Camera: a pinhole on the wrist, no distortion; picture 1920 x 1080 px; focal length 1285.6 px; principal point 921.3 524.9 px. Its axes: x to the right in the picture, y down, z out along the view. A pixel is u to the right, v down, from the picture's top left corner.
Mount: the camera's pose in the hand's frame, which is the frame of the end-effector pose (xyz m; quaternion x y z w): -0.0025 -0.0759 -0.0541 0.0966 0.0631 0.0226 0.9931
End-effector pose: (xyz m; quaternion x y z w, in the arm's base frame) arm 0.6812 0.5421 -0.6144 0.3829 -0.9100 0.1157 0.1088
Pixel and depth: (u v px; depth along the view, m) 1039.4 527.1 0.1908
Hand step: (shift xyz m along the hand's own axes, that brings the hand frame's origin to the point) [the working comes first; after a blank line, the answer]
In the camera's frame: 0.0175 0.0003 0.1908

0.0396 -0.1106 0.1296
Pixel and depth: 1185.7 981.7 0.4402
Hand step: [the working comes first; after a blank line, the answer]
In the camera's frame: 0.0905 0.1564 0.4402

0.1392 -0.0006 0.3939
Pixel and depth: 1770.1 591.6 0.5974
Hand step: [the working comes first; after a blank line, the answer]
In the camera's frame: 0.3944 0.0310 0.5974

0.4648 -0.1359 0.4857
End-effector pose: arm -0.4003 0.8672 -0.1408 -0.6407 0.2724 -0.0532 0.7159
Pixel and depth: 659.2 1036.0 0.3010
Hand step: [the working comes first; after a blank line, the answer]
In the camera's frame: -0.0614 0.1197 0.3010

-0.0282 -0.0190 0.2696
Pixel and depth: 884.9 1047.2 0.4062
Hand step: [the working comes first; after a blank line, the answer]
In the camera's frame: -0.0115 0.1650 0.4062

0.0334 0.0084 0.3748
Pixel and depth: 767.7 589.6 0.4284
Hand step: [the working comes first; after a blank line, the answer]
In the camera's frame: -0.0512 0.0216 0.4284

0.0016 -0.1387 0.3733
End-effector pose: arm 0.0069 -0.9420 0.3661 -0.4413 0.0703 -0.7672 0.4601
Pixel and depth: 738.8 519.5 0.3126
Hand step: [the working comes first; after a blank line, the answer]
In the camera's frame: -0.0444 -0.0013 0.3126

-0.0059 -0.1388 0.2553
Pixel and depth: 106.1 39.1 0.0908
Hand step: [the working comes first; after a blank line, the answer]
In the camera's frame: -0.0576 -0.0343 0.0908

-0.0467 -0.1300 0.0346
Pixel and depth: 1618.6 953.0 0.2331
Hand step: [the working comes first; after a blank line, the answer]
In the camera's frame: 0.1264 0.0776 0.2331

0.1505 -0.0366 0.1726
